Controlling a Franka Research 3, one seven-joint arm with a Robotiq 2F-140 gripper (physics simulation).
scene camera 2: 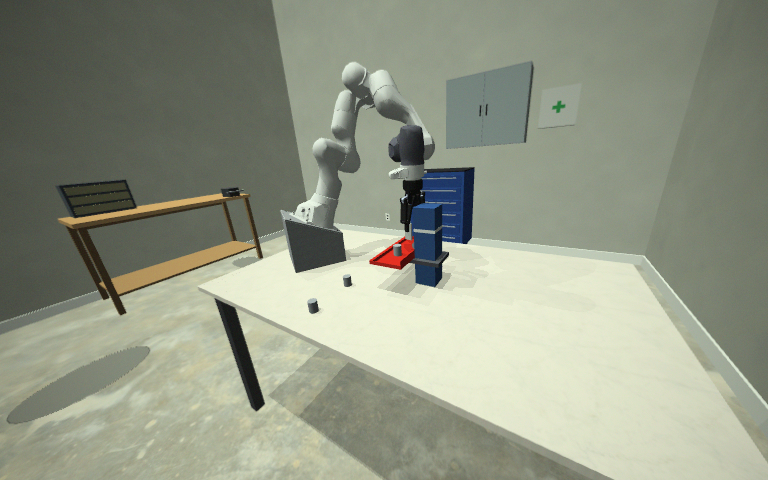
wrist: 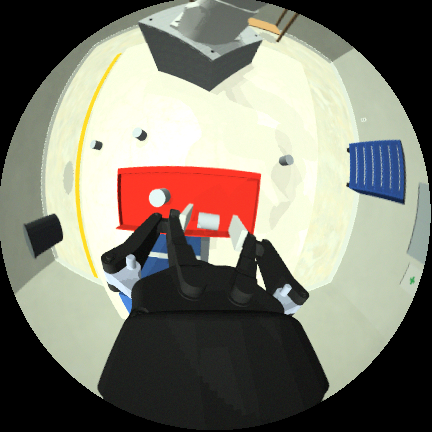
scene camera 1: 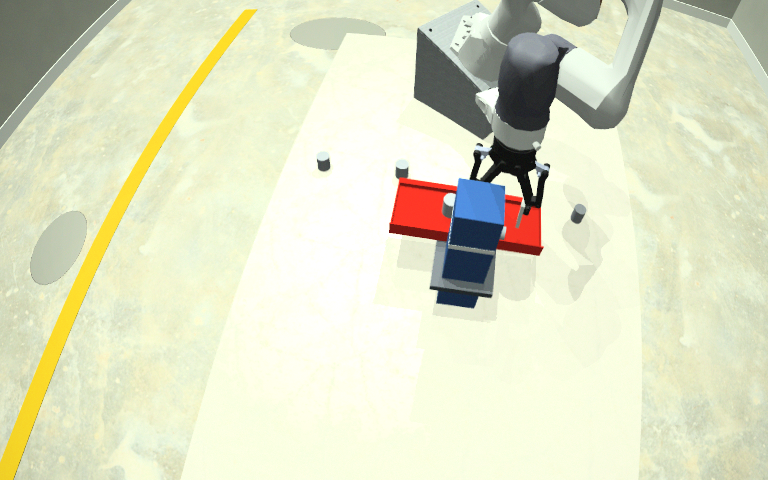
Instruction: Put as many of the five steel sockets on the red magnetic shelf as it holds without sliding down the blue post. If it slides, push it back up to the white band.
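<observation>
The red shelf [scene camera 1: 419, 212] [scene camera 2: 385, 260] [wrist: 225, 192] extends from the blue post [scene camera 1: 478, 226] [scene camera 2: 427, 246]. The white band [scene camera 1: 471, 249] [scene camera 2: 428, 230] shows on the post; its level against the shelf is hard to tell. One steel socket [scene camera 1: 449, 204] [scene camera 2: 397, 249] [wrist: 158, 198] stands upright on the shelf. Another socket [scene camera 1: 502, 233] [wrist: 208, 221] lies on its side near the post. My gripper [wrist: 210, 217] is partly open, its fingertips on either side of this lying socket, not gripping it. Three sockets stand on the table: one [scene camera 1: 323, 161] [scene camera 2: 312, 305] [wrist: 96, 145], a second [scene camera 1: 402, 168] [scene camera 2: 347, 280] [wrist: 140, 134], a third [scene camera 1: 577, 213] [wrist: 286, 160].
A grey collar [scene camera 1: 461, 286] [scene camera 2: 440, 259] surrounds the post below the band. The post's top rises close beside my gripper and hides one finger in the first scene view. The grey arm base [scene camera 1: 447, 84] [scene camera 2: 314, 246] [wrist: 195, 62] stands behind the shelf on the table [scene camera 2: 509, 350].
</observation>
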